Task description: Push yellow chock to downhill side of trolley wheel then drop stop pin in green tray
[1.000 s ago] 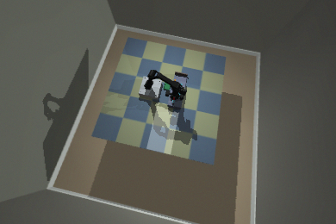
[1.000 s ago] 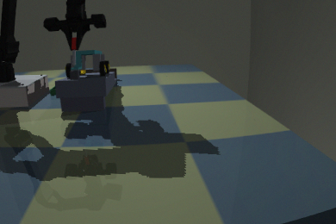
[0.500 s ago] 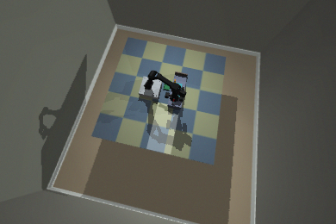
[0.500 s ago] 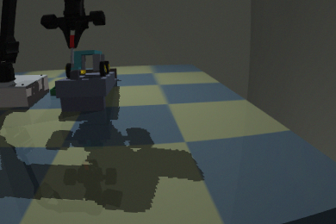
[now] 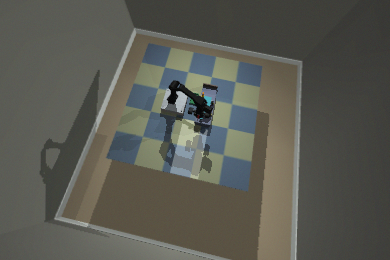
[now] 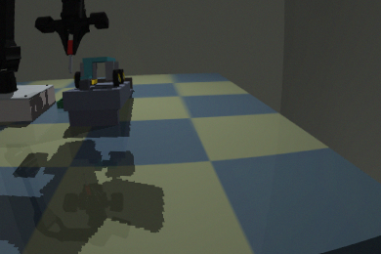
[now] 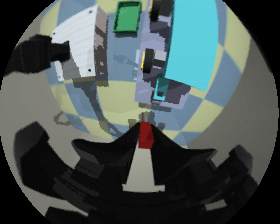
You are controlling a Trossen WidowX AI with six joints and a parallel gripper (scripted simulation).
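The green tray is 9 cm behind my gripper tip, 25 cm to the left of it and 19 cm below it. From my gripper tip the other things lie so: grey ramp: 4 cm ahead, 15 cm to the left, 13 cm below; then trolley: 4 cm ahead, 15 cm to the left, 7 cm below; then red-headed stop pin: right at my gripper tip.
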